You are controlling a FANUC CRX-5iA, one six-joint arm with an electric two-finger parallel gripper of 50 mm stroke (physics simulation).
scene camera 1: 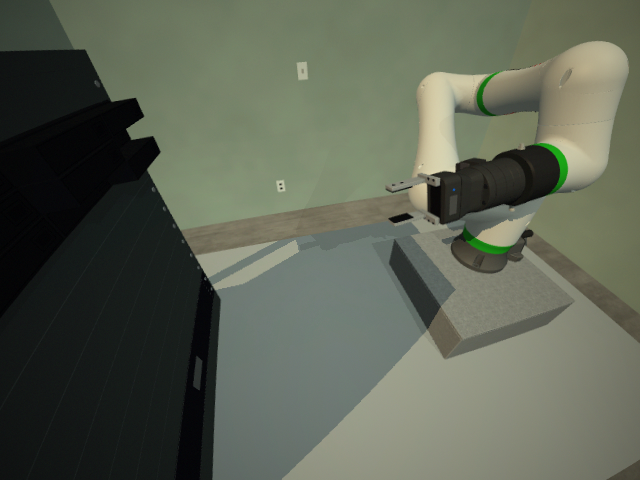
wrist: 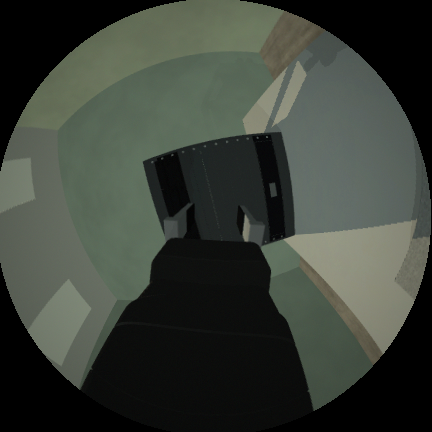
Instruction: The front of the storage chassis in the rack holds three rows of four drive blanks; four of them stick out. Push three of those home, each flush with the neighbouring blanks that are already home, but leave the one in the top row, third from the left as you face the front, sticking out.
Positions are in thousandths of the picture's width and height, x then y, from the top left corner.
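Scene:
My gripper is visible in scene camera 1 (610,430) and the wrist view (499,492). A dark rack appears in the wrist view (582,392) and in scene camera 1 (182,676).

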